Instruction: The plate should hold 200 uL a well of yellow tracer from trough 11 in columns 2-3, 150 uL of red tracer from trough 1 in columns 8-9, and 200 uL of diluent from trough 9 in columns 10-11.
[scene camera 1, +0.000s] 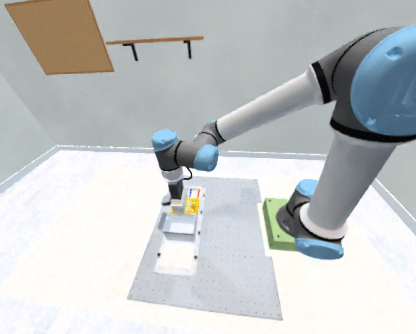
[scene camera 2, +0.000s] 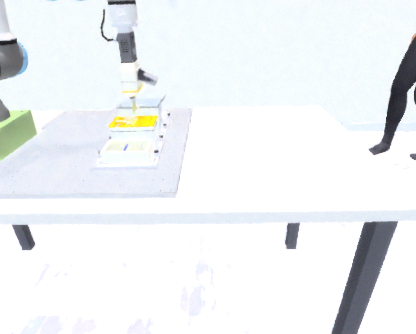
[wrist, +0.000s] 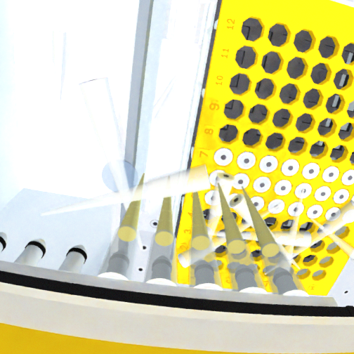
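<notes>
My pipetting head (scene camera 1: 177, 210) (scene camera 2: 133, 97) (wrist: 200, 240) is over the yellow tip rack (scene camera 1: 192, 205) (scene camera 2: 145, 121) (wrist: 280, 11), beside the grey-blue box. In the wrist view, five nozzles carry tips holding yellow liquid; three nozzles at the left are bare. Several loose clear tips lie at angles over the rack, and one clear tip (wrist: 175, 182) crosses its left edge. Rack rows 8-12 show empty holes; rows 5-7 hold tips, partly covered. The trough block (scene camera 1: 194, 193) (scene camera 2: 125, 157) shows a blue strip, and a red one in scene camera 1. I cannot make out the well plate.
The open grey-blue box (scene camera 1: 180, 224) (scene camera 2: 142, 103) stands directly beside the rack. A pale flat deck position (scene camera 1: 177, 255) lies beyond it on the perforated grey board (scene camera 1: 230, 260) (scene camera 2: 60, 175). The arm's green base block (scene camera 1: 274, 225) (scene camera 2: 17, 131) stands beside the board. A dark leg (scene camera 2: 397, 92) shows at right.
</notes>
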